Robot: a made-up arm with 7 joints.
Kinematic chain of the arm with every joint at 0, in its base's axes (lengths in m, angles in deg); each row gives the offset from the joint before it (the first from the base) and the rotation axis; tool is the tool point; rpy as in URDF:
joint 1: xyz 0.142 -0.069 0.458 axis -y
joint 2: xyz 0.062 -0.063 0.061 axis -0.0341 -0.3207 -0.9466
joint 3: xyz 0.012 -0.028 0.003 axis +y
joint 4: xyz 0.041 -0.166 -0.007 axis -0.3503 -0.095 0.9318
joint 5: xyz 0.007 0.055 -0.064 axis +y
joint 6: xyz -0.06 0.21 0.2 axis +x
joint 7: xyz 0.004 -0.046 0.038 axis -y
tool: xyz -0.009 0 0.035 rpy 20.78 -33.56 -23.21
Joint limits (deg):
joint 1: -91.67..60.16
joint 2: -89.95..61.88
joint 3: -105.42..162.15
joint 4: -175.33..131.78
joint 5: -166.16..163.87
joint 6: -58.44..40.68
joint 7: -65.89..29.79
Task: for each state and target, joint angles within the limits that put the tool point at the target. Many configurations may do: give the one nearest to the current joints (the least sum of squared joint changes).
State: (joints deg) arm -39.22 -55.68 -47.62 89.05 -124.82 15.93 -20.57
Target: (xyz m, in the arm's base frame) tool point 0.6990 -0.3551 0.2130
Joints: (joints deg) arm -22.29 -45.41 -67.51 129.35 -119.39 -14.41 -17.19
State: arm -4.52 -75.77 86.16 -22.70 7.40 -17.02 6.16
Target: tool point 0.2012 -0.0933 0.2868
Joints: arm 15.63 -78.66 128.70 -10.62 23.56 6.85 4.98
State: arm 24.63 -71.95 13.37 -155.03 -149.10 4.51 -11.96
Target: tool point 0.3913 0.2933 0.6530
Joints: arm 47.55 -87.71 -25.43 -148.12 -129.40 -8.85 -13.48
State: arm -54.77 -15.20 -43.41 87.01 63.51 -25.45 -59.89
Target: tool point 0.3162 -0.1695 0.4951
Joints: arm -91.67 -44.86 -4.41 58.90 25.98 -8.52 -55.26
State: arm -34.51 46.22 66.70 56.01 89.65 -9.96 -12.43
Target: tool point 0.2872 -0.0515 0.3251
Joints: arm -36.48 51.60 64.00 46.94 83.24 3.09 -12.20
